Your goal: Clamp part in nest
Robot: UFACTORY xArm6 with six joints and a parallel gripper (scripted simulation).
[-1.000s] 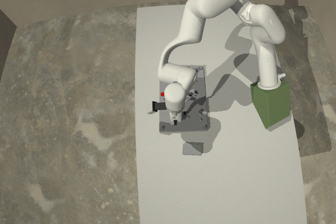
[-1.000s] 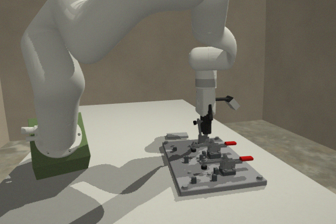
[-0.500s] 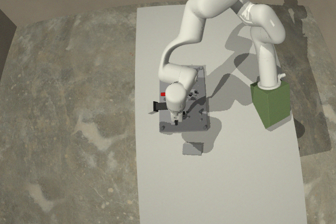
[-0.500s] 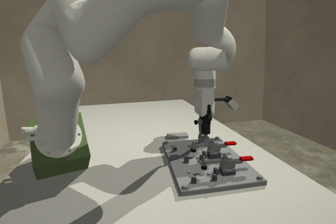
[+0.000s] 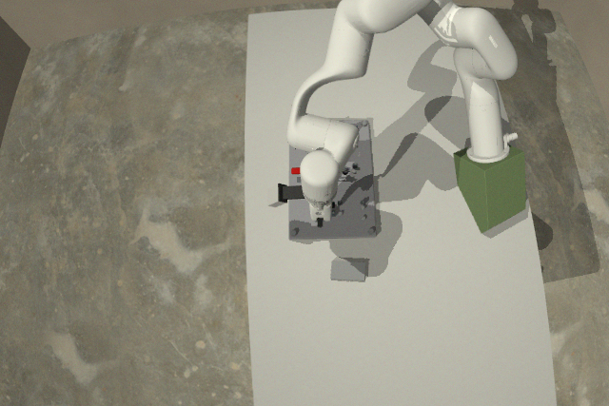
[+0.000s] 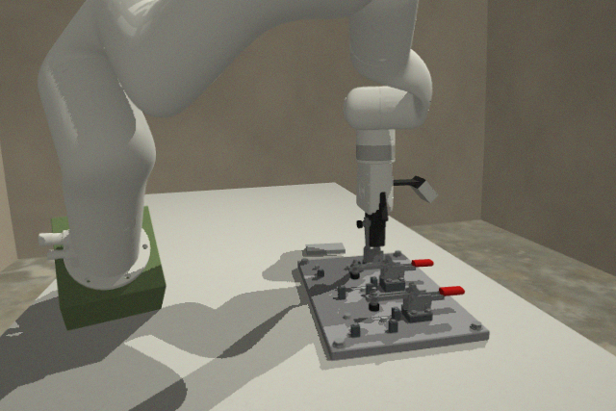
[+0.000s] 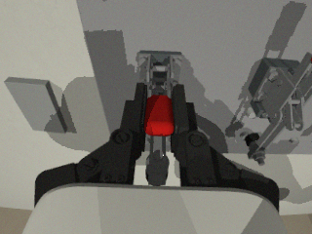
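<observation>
My gripper is now 17 cm to the right of the flat grey block, 8 cm above it and 3 cm past it. From my hand the other things lie so: fixture plate (10 cm to the right, 7 cm below, 6 cm behind).
</observation>
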